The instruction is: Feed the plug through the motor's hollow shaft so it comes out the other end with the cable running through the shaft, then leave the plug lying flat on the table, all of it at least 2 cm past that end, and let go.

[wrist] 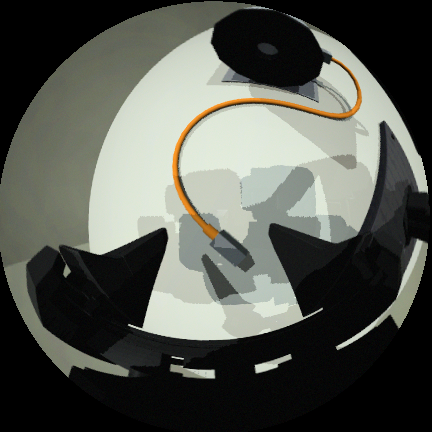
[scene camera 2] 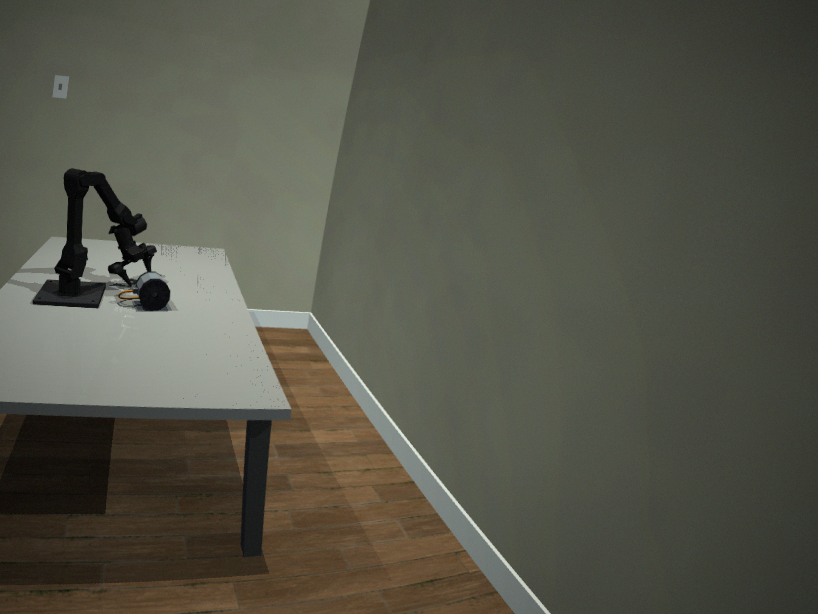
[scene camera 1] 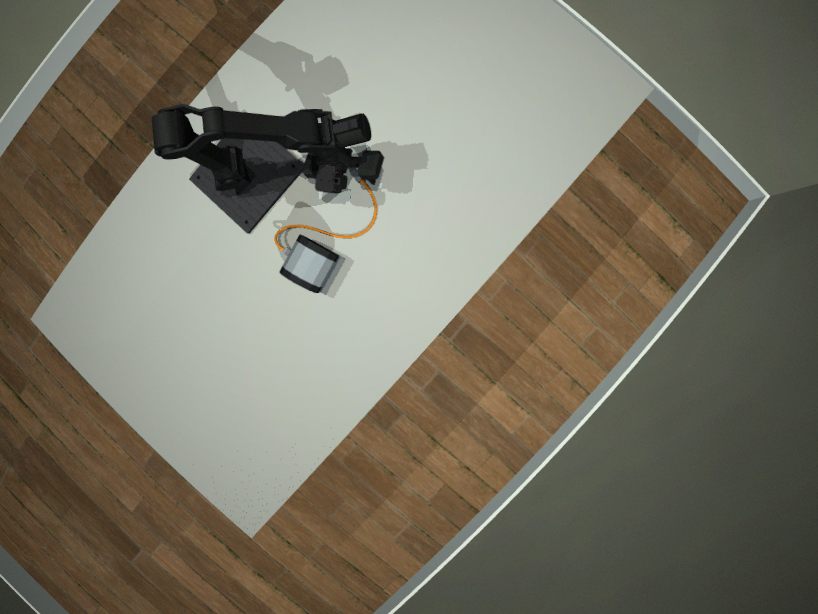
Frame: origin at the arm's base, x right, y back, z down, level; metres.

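Seen in the pictures: gripper, between the fingertips: (wrist: 218,231) (scene camera 1: 357,182); arm's base, origin of its link: (scene camera 2: 68,292) (scene camera 1: 238,177).
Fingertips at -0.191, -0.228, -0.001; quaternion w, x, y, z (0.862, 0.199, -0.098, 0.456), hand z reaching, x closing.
Note:
Offsets run from my fingertips to a thing's top centre, as dx, dy, dz. Level surfaces: height alone.
The grey plug {-0.010, +0.015, +0.003} (wrist: 230,250) lies on the table below the space between my fingertips in the wrist view; the arm hides it in the first scene view. An orange cable (scene camera 1: 375,211) (wrist: 176,162) (scene camera 2: 125,297) curves from the plug to the side of the motor. The motor {+0.213, -0.056, -0.085} (scene camera 1: 309,263) (scene camera 2: 153,292) (wrist: 250,60) has a light grey body and black end caps. One round black end with a small grey centre (wrist: 268,48) faces the wrist camera. My gripper (wrist: 218,231) (scene camera 2: 139,278) is open and empty, low over the table, with a finger on each side of the plug.
The dark base plate (scene camera 1: 249,221) (scene camera 2: 69,300) (wrist: 397,170) of the arm is on the table {dz +0.017} (scene camera 1: 264,370) (scene camera 2: 132,370), to the left of the motor in both scene views. The table edge (scene camera 1: 422,353) borders the wooden floor.

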